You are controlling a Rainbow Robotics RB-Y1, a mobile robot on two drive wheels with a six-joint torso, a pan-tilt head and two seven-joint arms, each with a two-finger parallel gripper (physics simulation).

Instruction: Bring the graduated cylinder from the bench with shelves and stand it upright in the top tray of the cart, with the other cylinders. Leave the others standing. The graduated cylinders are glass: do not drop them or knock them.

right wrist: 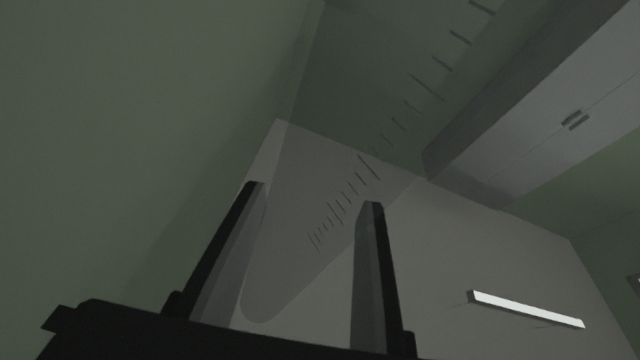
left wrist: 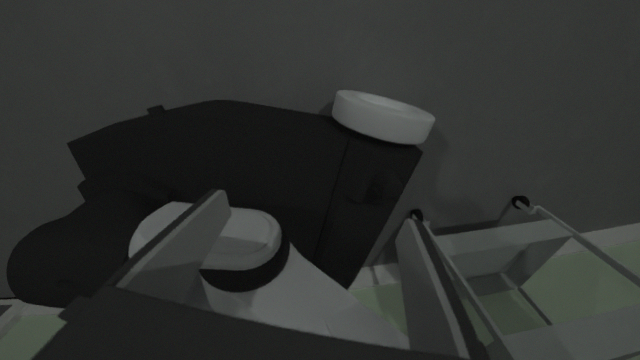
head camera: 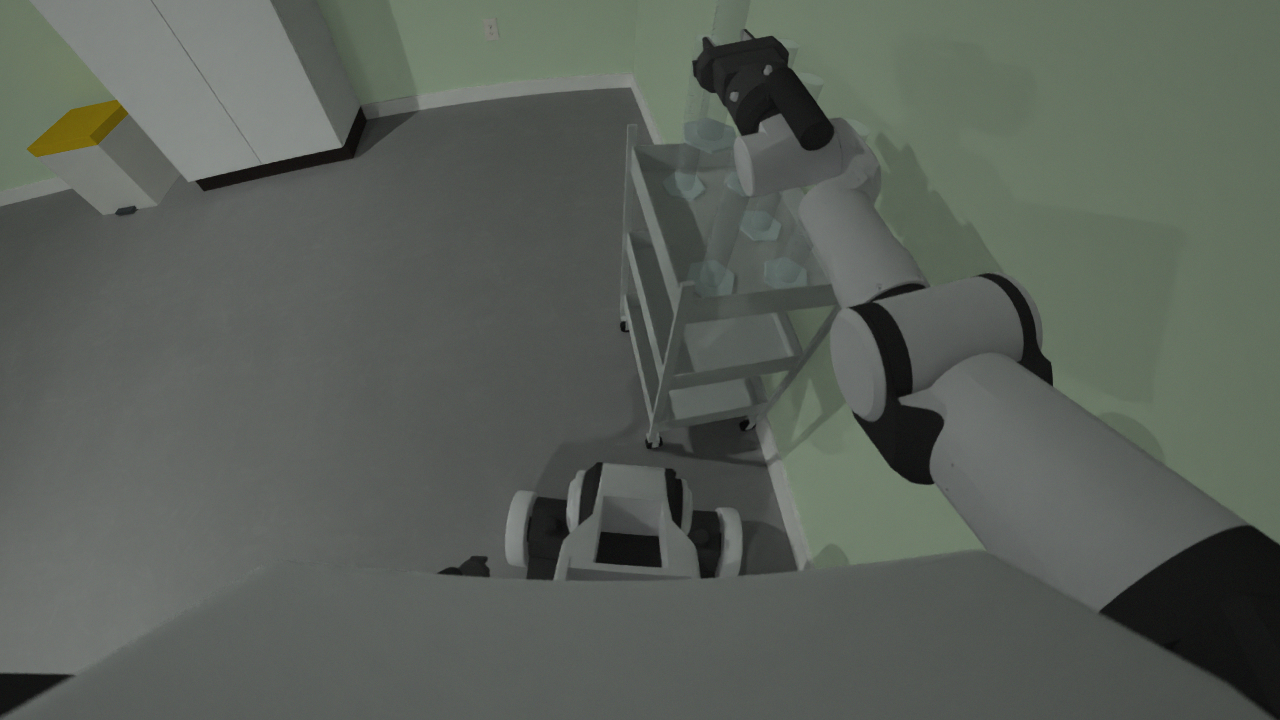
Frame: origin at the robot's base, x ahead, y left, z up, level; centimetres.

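Where they show: left gripper, fingertip midpoint: point(left wrist: 311, 215); right gripper, fingertip midpoint: point(right wrist: 312, 203) point(head camera: 724, 39).
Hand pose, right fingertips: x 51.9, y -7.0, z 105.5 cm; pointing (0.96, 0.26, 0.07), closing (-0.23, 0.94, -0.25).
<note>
Each offset is from my right fingertips to the top centre of the thing. "*": to the spot under its first point.
My right gripper point(head camera: 726, 37) point(right wrist: 312, 203) is shut on a clear graduated cylinder @(dx -0.8, dy -0.2, dz +17.3 cm) point(head camera: 709, 134) point(right wrist: 300, 225), whose marks show in the right wrist view. It hangs upright, its base in line with the far end of the cart's top tray @(* dx -19.3, dy -10.6, dz -35.2 cm) point(head camera: 751, 302) in the head view. Several other glass cylinders stand in that tray, among them a near left one @(* dx -14.3, dy -4.1, dz -35.6 cm) point(head camera: 713, 277), a near right one @(* dx -10.7, dy -18.1, dz -35.9 cm) point(head camera: 785, 272) and a far left one @(* dx +12.5, dy +1.0, dz -36.9 cm) point(head camera: 684, 185); my right arm partly hides the group. My left gripper point(left wrist: 311, 215) is open and empty, low beside my base. The bench with shelves does not show.
The cart point(left wrist: 500, 242) stands close along the green wall point(head camera: 1074, 179), ahead of my wheeled base point(head camera: 626, 479) point(left wrist: 250, 150). A tall white cabinet point(head camera: 241, 80) and a white bin with a yellow lid point(head camera: 80, 128) stand at the upper left in the head view.
</note>
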